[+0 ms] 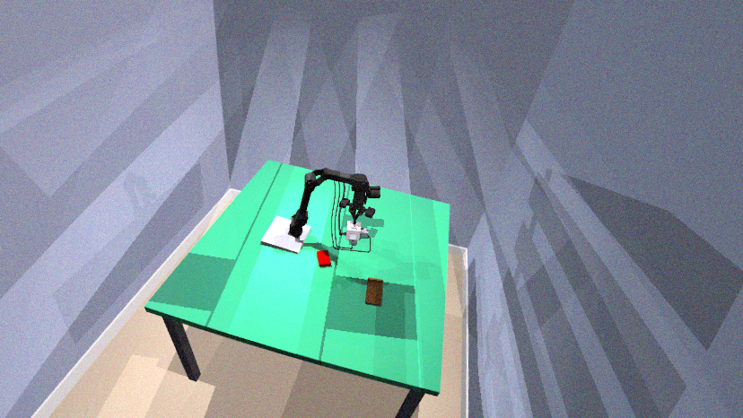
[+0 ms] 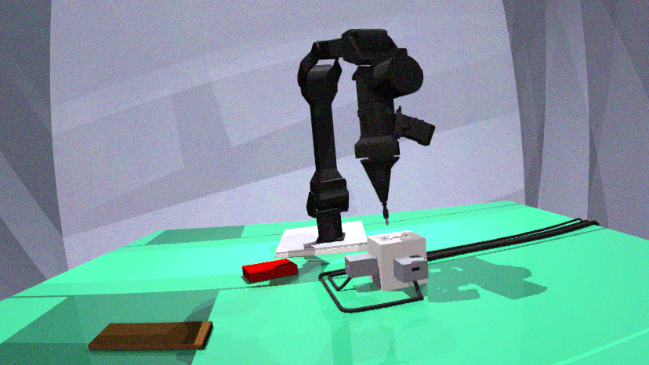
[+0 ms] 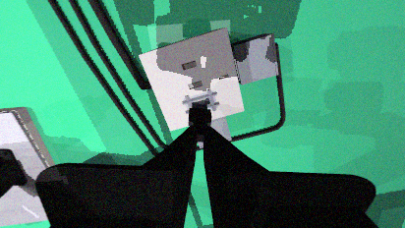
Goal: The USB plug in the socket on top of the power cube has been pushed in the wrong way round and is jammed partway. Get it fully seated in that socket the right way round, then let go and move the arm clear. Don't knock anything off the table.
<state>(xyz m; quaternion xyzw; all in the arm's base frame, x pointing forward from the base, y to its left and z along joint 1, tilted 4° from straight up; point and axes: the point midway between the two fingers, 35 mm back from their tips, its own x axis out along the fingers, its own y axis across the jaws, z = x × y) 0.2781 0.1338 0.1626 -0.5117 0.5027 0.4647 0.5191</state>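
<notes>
Now: the USB plug 10 mm below my gripper tip. From my gripper tip the other things lie so: orange-brown block: 310 mm to the right, 230 mm ahead, 130 mm below; then red block: 220 mm to the right, 130 mm below, 80 mm behind.
</notes>
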